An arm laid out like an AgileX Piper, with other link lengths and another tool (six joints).
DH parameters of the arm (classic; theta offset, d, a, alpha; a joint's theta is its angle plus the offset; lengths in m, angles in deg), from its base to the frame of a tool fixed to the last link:
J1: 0 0.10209 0 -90
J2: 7.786 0 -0.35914 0
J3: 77.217 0 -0.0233 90
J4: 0 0.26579 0 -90
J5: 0 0 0 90
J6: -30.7 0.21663 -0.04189 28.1
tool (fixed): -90 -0.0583 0 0
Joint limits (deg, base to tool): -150..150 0..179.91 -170..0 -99.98..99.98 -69.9..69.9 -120..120
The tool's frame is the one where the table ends.
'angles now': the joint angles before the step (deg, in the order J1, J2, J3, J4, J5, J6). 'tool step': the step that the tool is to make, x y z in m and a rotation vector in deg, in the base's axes. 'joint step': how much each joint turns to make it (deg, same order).
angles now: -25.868, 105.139, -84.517, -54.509, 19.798, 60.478
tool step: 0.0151, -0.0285, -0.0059, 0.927, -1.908, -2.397
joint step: -1.835, 4.402, -4.900, -0.178, -0.379, 2.074
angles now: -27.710, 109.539, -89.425, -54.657, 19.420, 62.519
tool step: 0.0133, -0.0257, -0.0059, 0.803, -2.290, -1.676
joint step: -1.681, 4.097, -4.562, -0.250, -1.052, 2.101
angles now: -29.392, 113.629, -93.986, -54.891, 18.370, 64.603
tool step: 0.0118, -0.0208, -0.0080, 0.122, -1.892, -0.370
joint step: -1.468, 3.709, -3.751, -0.867, -1.965, 1.687
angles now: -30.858, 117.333, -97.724, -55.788, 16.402, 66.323
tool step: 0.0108, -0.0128, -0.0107, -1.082, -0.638, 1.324
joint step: -1.054, 3.103, -2.601, -1.802, -2.678, 0.642
